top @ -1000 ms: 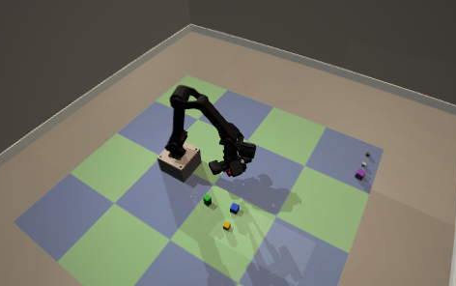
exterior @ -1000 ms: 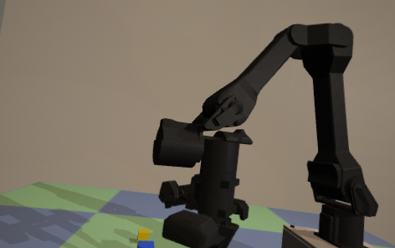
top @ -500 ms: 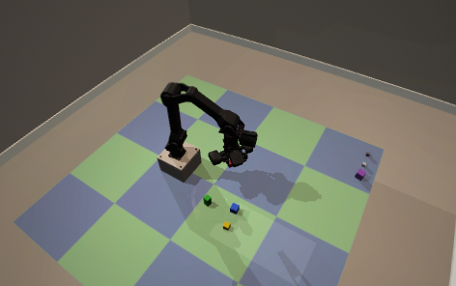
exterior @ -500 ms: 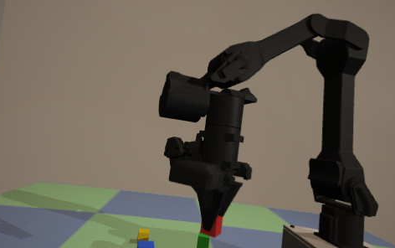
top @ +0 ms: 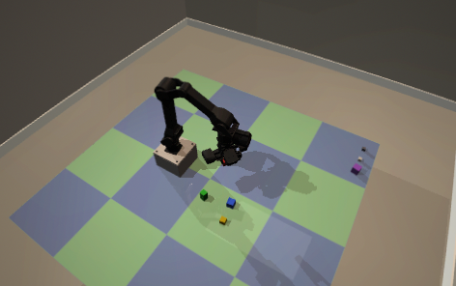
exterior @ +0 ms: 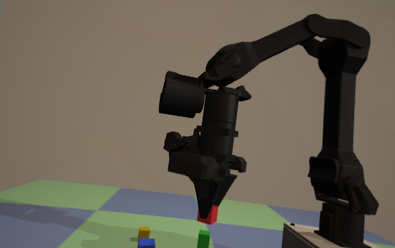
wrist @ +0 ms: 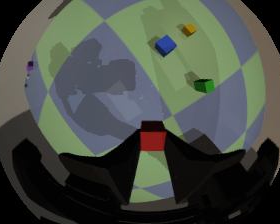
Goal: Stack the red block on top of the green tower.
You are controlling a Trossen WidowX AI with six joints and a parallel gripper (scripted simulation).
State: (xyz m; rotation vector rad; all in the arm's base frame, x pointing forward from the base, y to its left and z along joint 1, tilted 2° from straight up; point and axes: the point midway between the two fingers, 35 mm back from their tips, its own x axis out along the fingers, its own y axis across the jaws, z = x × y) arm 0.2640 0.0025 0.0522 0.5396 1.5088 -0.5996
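Now: gripper tip 120 mm to the left of the blue block, 110 mm above it and 80 mm short of it. Round my gripper tip: red block 10 mm above; small yellow block 210 mm to the right, 110 mm below, 80 mm ahead; purple block 570 mm ahead, 290 mm to the left, 110 mm below.
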